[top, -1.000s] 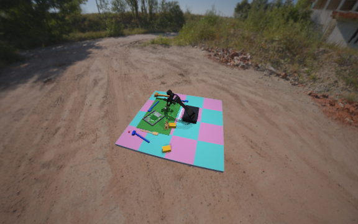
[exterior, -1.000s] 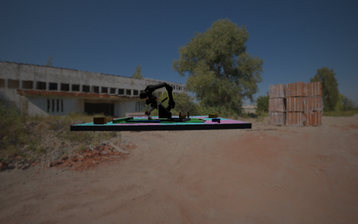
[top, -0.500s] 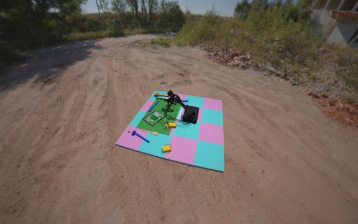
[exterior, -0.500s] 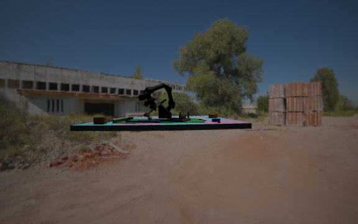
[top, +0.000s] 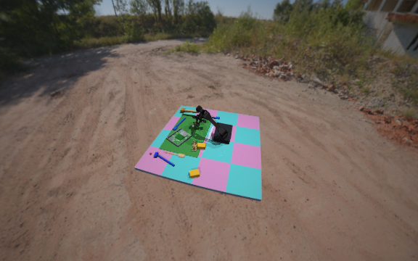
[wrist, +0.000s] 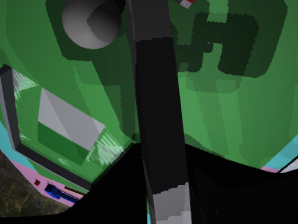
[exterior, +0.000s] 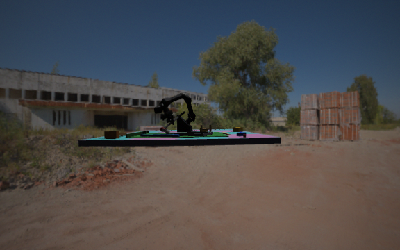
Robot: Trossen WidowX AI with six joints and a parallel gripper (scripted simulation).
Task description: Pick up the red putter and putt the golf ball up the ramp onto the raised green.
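The white golf ball is 70 mm ahead of my gripper tip, 40 mm to the right of it and 60 mm below it. Round my gripper tip: red putter 10 mm behind, 10 mm to the right, 20 mm above; blue mallet 210 mm ahead, 560 mm to the left, 70 mm below.
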